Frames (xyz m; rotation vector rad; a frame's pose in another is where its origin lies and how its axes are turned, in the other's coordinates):
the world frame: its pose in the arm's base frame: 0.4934 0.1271 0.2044 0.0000 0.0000 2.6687
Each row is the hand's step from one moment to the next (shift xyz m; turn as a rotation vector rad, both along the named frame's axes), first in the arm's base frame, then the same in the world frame.
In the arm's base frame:
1: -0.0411 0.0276 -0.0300 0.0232 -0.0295 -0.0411
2: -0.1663 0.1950 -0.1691 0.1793 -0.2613 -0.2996
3: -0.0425 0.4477 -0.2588 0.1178 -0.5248 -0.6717
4: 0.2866 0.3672 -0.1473 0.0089 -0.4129 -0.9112
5: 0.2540 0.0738 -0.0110 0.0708 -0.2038 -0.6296
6: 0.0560 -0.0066 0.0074 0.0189 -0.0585 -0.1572
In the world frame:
1: 0.0492 -0.0059 -0.0300 -0.0341 0.0157 -0.0411
2: 0.2369 -0.0979 -0.1691 -0.2786 0.1510 -0.2996
3: 0.2417 -0.3792 -0.2588 -0.3439 0.4136 -0.6717
4: -0.0879 -0.4574 -0.1473 -0.1960 0.3635 -0.9112
5: -0.1925 -0.1814 -0.0110 -0.1559 0.1492 -0.6296
6: -0.0529 -0.0196 0.0074 -0.0435 0.0435 -0.1572

